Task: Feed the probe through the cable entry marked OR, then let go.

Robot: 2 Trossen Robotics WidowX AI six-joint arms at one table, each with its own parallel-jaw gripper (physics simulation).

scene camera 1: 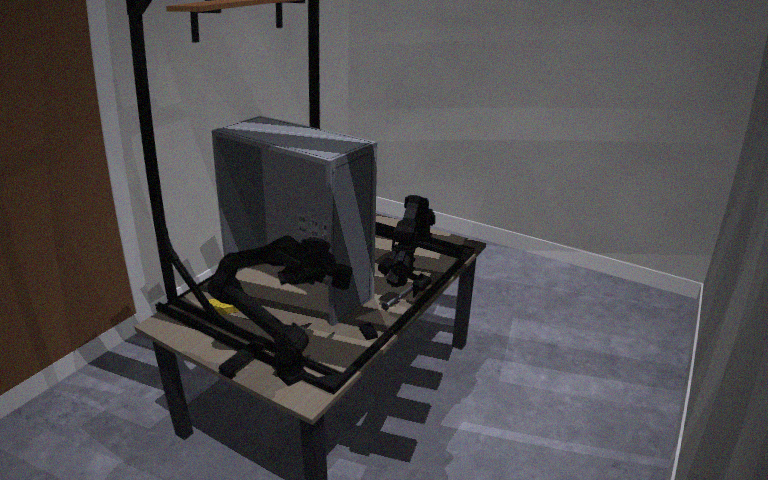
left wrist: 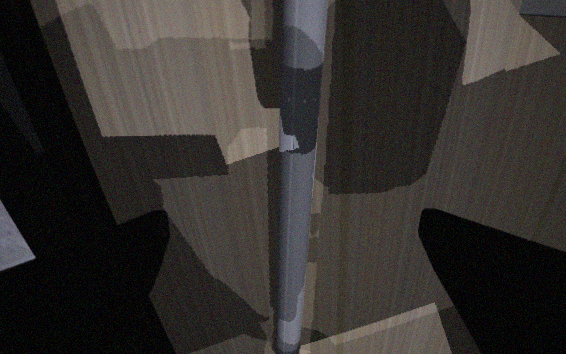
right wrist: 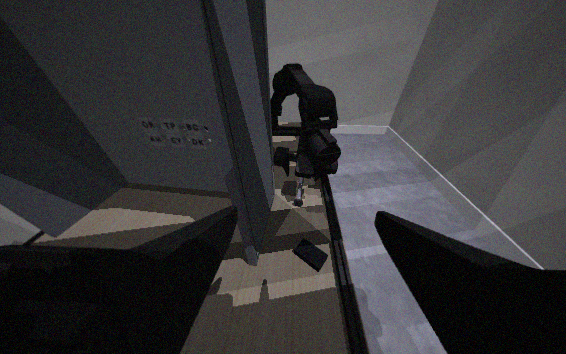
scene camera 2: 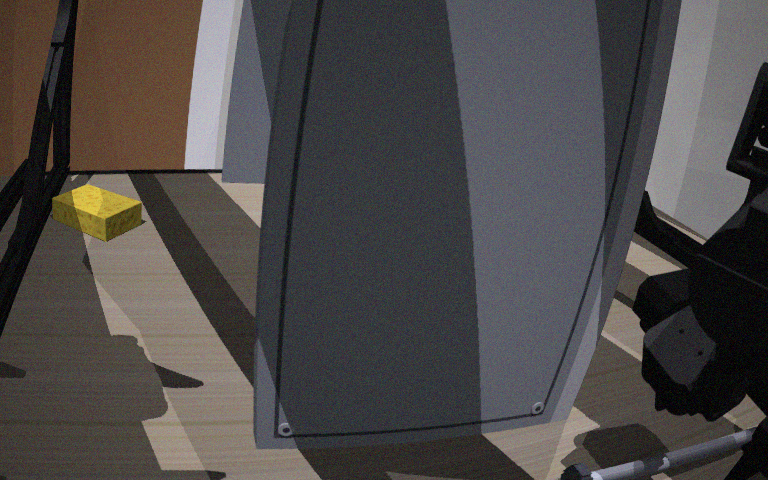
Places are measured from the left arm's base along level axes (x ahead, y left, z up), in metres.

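Pixels of known places: left gripper, fingertip midpoint: (scene camera 1: 403,291) (left wrist: 296,222) (right wrist: 301,178) (scene camera 2: 690,448); right gripper, fingertip midpoint: (right wrist: 305,214); left arm's base at its link origin: (scene camera 1: 422,235) (right wrist: 272,126); right arm's base at its link origin: (scene camera 1: 291,371).
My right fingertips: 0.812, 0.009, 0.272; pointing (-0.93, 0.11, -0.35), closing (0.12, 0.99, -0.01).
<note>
For each thing: its middle in the pictures, then the offset to it from my right fingertips, as dx, dy, dz. "*": a spot on its surface instead.
- probe at the middle of its body: (left wrist: 294,203) (scene camera 2: 683,456) (right wrist: 301,180) (scene camera 1: 402,293) -0.367, +0.073, -0.282
- tall grey cabinet at the middle of its body: (right wrist: 114,110) (scene camera 1: 293,214) -0.267, -0.298, -0.009
- label at a spot on its surface: (right wrist: 148,124) * -0.373, -0.326, -0.075
- small dark block at the middle of its body: (right wrist: 310,254) (scene camera 1: 368,331) -0.113, +0.054, -0.283
- yellow sponge at the middle of its body: (scene camera 2: 95,210) (scene camera 1: 223,305) -0.022, -0.450, -0.277
The probe (scene camera 1: 400,296) (scene camera 2: 668,461) (left wrist: 297,200) (right wrist: 300,190), a silver rod with a dark end, lies low at the table, right of the tall grey cabinet (scene camera 1: 351,226) (scene camera 2: 385,226) (right wrist: 250,125). My left gripper (left wrist: 296,222) is open above the probe, its fingers apart on both sides of the rod without touching it. The OR label (right wrist: 148,124) is at the left of the upper label row on the cabinet's shaded face; the holes there are too dim to tell apart. My right gripper (right wrist: 305,214) is open and empty, in front of the cabinet in scene camera 1.
A small dark block (scene camera 1: 368,330) (right wrist: 310,255) lies on the table between the cabinet and the black edge rail (right wrist: 340,260). A yellow sponge (scene camera 1: 222,306) (scene camera 2: 96,212) lies at the table's left side. The cabinet stands high between the sponge and the probe.
</note>
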